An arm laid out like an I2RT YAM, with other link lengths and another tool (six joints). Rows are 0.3 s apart.
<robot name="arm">
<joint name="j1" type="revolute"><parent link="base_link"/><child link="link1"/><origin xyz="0 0 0.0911"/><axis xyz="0 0 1"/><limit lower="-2.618" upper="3.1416"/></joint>
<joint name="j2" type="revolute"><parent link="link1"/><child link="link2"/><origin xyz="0.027 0.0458 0.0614" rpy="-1.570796 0 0"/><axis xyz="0 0 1"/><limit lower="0" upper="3.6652"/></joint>
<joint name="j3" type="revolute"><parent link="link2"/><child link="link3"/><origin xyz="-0.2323 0 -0.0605" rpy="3.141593 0 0"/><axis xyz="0 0 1"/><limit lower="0" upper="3.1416"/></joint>
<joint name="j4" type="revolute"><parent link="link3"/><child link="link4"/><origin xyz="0.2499 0.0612 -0.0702"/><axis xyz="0 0 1"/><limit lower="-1.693" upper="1.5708"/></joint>
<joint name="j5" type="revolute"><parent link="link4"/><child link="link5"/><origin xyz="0.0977 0.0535 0.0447" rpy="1.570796 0 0"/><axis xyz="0 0 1"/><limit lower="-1.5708" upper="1.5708"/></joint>
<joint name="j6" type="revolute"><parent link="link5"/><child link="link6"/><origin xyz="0.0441 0 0.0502" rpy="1.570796 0 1.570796"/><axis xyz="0 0 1"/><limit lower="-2.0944" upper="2.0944"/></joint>
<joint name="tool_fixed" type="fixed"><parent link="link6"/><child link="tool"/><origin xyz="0.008 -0.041 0.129" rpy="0 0.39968 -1.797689"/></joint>
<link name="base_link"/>
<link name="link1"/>
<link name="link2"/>
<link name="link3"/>
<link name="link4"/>
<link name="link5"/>
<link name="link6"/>
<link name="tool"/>
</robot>
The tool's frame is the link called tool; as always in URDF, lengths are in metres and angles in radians.
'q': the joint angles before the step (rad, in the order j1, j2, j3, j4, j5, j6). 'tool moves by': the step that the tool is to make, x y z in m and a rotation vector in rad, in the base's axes. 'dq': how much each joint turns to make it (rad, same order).
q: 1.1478, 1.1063, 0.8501, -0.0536, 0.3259, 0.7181
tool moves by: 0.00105, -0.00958, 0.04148, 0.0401, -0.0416, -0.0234
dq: -0.0035, -0.0358, 0.0795, -0.0563, 0.0251, -0.0159
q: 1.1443, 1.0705, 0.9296, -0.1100, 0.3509, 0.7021
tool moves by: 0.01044, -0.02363, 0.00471, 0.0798, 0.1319, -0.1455
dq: -0.0031, 0.0078, 0.0952, -0.1482, 0.0947, 0.2025
